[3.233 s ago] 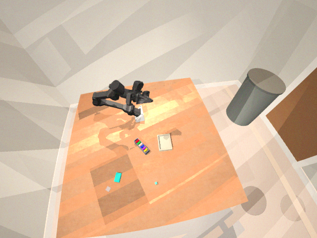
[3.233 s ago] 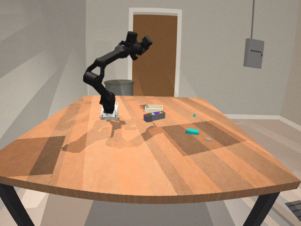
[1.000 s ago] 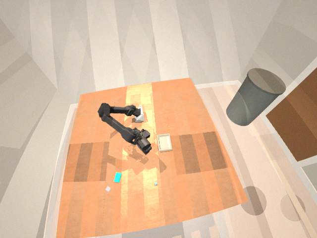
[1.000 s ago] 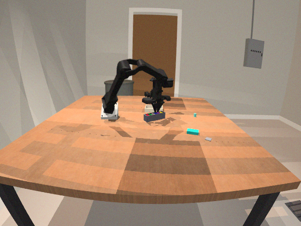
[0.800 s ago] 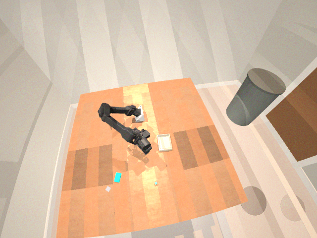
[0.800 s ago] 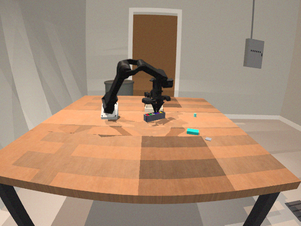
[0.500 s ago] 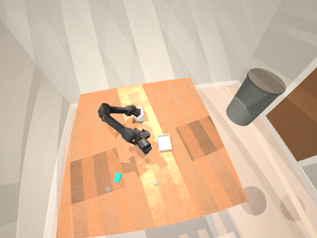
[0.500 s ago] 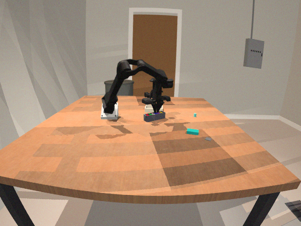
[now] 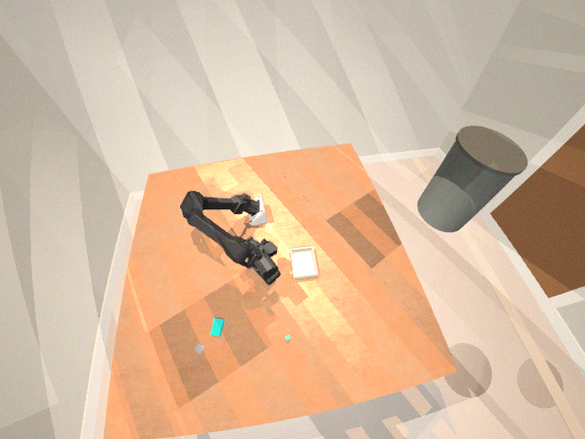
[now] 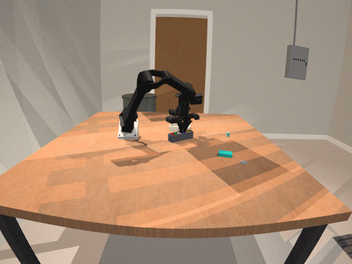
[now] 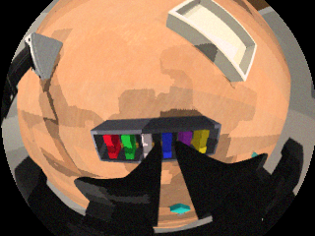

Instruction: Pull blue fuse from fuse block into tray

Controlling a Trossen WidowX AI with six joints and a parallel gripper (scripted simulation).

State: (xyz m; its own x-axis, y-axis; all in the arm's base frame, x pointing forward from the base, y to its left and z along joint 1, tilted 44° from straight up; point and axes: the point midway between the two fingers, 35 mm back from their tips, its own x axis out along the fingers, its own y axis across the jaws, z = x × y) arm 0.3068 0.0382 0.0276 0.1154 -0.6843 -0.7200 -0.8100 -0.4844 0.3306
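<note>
Now: the blue fuse 10 mm below my gripper tip. Round my gripper tip: pale tray 20 mm behind, 180 mm to the left, 30 mm below; then small teal cube 280 mm ahead, 70 mm to the left, 20 mm below; then grey tile 280 mm ahead, 270 mm to the right, 30 mm below.
</note>
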